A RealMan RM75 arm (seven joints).
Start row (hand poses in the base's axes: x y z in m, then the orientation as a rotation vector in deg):
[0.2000 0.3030 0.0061 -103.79 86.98 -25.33]
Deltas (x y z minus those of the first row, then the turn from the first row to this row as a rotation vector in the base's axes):
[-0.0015 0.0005 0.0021 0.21 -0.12 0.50]
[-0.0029 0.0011 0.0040 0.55 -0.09 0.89]
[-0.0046 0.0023 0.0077 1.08 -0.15 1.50]
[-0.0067 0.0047 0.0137 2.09 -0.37 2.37]
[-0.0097 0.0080 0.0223 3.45 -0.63 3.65]
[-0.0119 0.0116 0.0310 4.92 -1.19 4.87]
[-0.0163 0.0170 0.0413 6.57 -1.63 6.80]
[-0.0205 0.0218 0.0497 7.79 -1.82 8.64]
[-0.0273 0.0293 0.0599 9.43 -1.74 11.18]
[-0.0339 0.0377 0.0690 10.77 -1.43 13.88]
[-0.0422 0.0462 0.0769 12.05 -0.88 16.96]
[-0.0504 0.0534 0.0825 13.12 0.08 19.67]
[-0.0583 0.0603 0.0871 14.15 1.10 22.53]
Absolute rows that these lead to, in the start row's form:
[0.1985 0.3035 0.0082 -103.91 86.41 -25.02]
[0.1971 0.3041 0.0101 -103.93 86.04 -24.52]
[0.1954 0.3053 0.0138 -103.90 85.39 -23.84]
[0.1933 0.3077 0.0198 -103.60 84.36 -22.77]
[0.1903 0.3110 0.0284 -103.27 82.90 -21.26]
[0.1881 0.3146 0.0371 -102.65 81.29 -19.96]
[0.1837 0.3200 0.0474 -102.38 79.06 -18.09]
[0.1795 0.3248 0.0558 -102.47 77.10 -16.41]
[0.1727 0.3323 0.0660 -102.74 74.60 -13.85]
[0.1661 0.3407 0.0751 -103.38 72.09 -11.28]
[0.1578 0.3492 0.0830 -104.32 69.32 -8.39]
[0.1496 0.3564 0.0886 -105.35 67.15 -5.50]
[0.1417 0.3633 0.0932 -106.44 64.83 -2.53]

